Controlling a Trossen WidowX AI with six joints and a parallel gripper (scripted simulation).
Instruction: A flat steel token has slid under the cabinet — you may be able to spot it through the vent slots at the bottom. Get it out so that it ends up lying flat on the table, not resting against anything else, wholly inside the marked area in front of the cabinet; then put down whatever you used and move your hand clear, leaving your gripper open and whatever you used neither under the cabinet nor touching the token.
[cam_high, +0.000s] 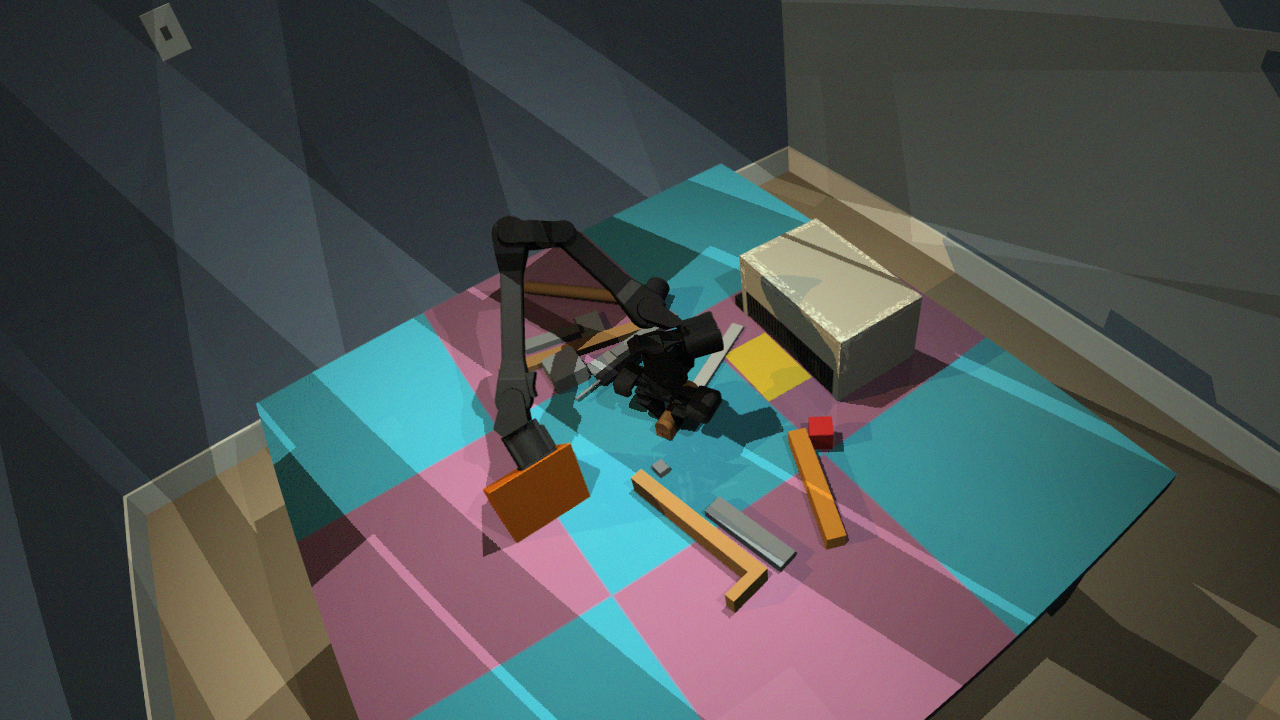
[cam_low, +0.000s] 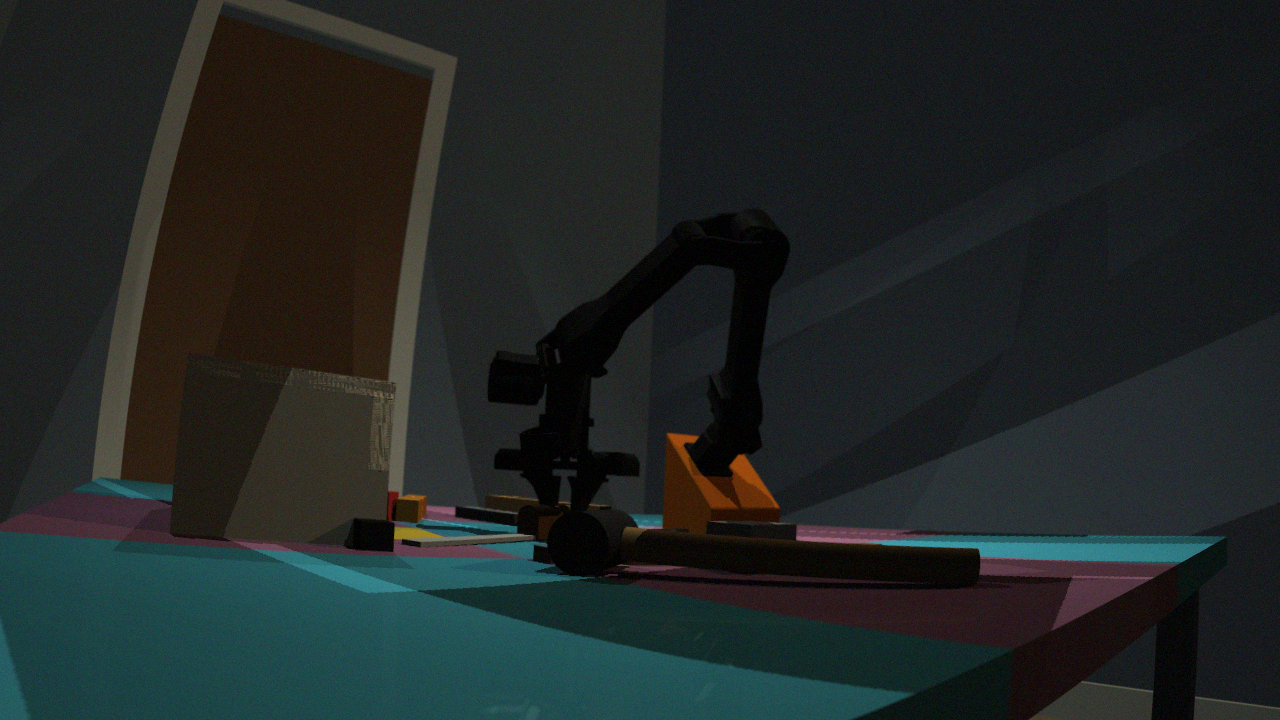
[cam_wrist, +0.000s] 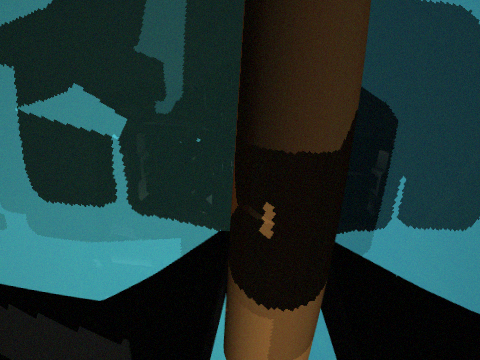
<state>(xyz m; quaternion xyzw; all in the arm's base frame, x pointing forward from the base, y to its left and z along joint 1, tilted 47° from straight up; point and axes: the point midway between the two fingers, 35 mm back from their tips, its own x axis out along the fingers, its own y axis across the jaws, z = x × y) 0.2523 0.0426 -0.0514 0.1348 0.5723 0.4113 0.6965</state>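
Now: the screwdriver 180 mm to the left of my gripper tip and 30 mm behind it. Also, from my gripper tip: red cube 200 mm to the right, 170 mm ahead, 10 mm above; small grey cube 70 mm to the right, 70 mm behind; grey block 240 mm to the left, 80 mm behind, 10 mm above.
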